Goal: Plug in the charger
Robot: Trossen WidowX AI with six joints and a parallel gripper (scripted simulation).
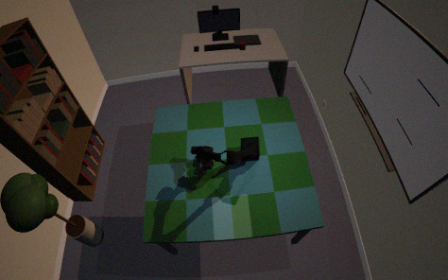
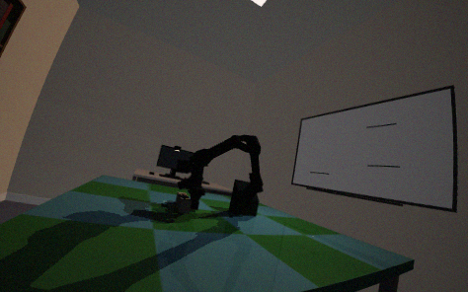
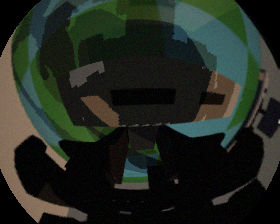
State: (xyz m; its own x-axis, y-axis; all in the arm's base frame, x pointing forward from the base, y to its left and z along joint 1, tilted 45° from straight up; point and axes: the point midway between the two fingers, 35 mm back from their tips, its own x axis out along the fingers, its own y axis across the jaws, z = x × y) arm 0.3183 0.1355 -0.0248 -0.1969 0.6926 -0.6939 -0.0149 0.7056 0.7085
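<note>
Right now my gripper tip is 2 cm short of the dark charger and 1 cm below it.
</note>
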